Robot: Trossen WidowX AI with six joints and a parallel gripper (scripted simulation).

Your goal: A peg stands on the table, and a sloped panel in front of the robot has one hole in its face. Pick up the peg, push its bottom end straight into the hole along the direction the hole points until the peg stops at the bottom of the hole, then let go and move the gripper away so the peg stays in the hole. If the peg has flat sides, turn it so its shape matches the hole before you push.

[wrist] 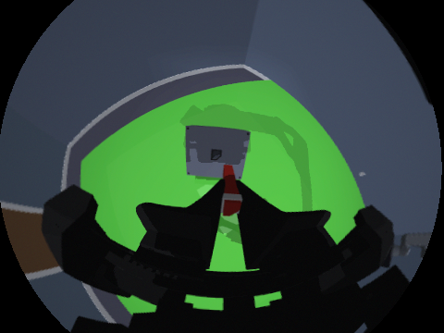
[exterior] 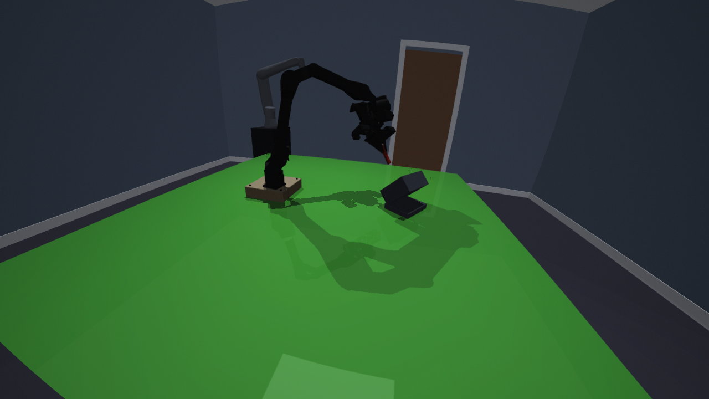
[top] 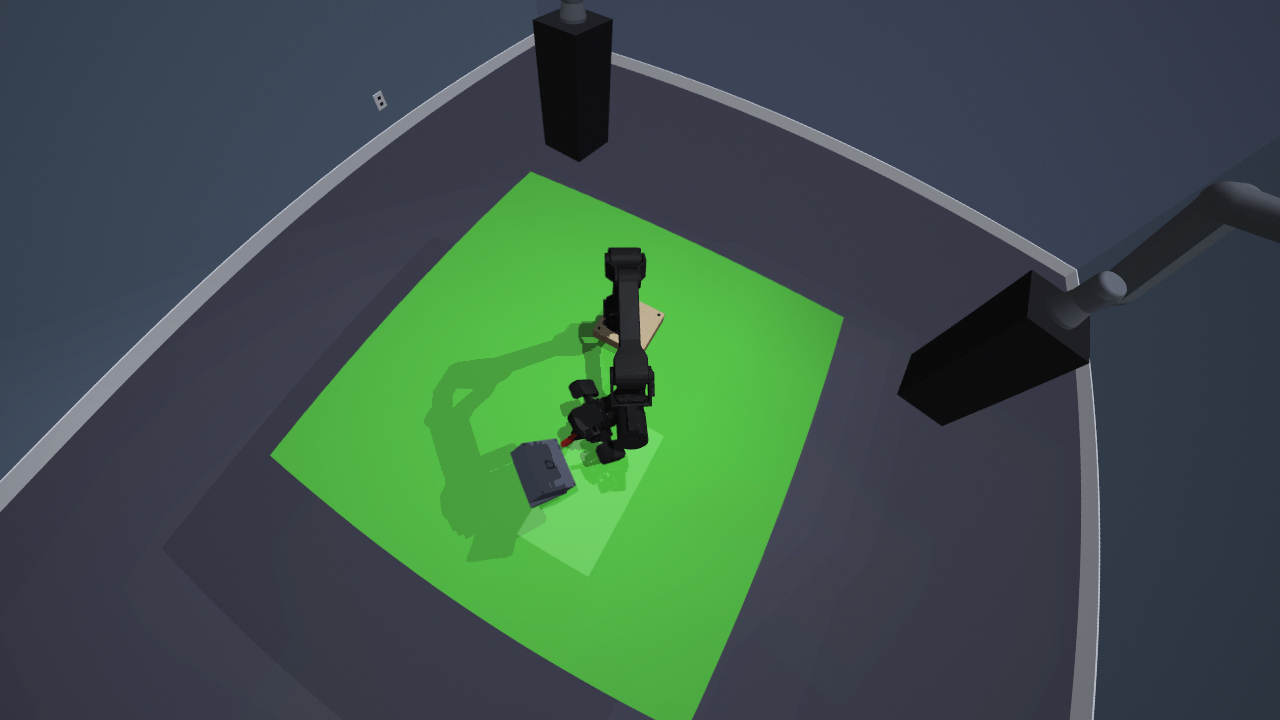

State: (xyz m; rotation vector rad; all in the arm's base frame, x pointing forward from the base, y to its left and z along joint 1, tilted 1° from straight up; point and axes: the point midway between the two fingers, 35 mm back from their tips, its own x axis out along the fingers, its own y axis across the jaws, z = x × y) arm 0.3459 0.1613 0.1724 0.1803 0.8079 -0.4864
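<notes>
The grey sloped panel lies 9 cm ahead of my gripper tip, 3 cm to the right of it and 11 cm below it. Also, from my gripper tip: red peg: 1 cm behind, 1 cm to the left, 1 cm above.
</notes>
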